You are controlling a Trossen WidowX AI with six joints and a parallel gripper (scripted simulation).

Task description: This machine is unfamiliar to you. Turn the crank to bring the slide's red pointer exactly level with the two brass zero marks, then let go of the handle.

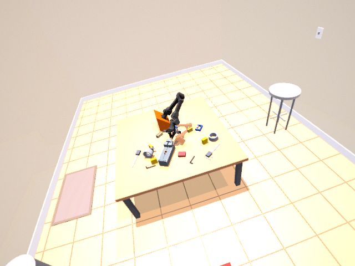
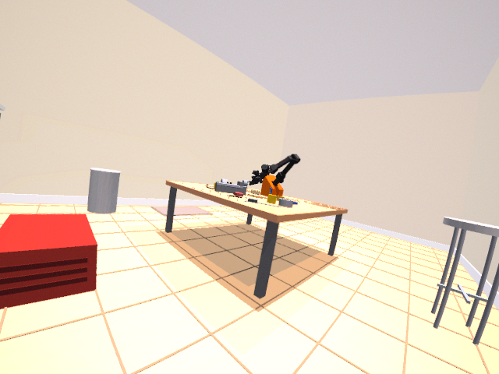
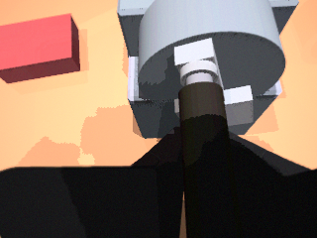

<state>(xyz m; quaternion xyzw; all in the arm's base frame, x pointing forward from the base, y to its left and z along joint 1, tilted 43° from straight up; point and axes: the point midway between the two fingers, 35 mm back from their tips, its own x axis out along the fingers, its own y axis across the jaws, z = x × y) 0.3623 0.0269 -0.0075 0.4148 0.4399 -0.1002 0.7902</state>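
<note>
Right now the red pointer is 160 mm ahead of my gripper tip, 100 mm to the right of it and 10 mm below it. Also, from my gripper tip: dark crank handle (10 mm behind, 10 mm to the left, 30 mm above); red block (180 mm ahead, 60 mm to the left, 80 mm below).
</note>
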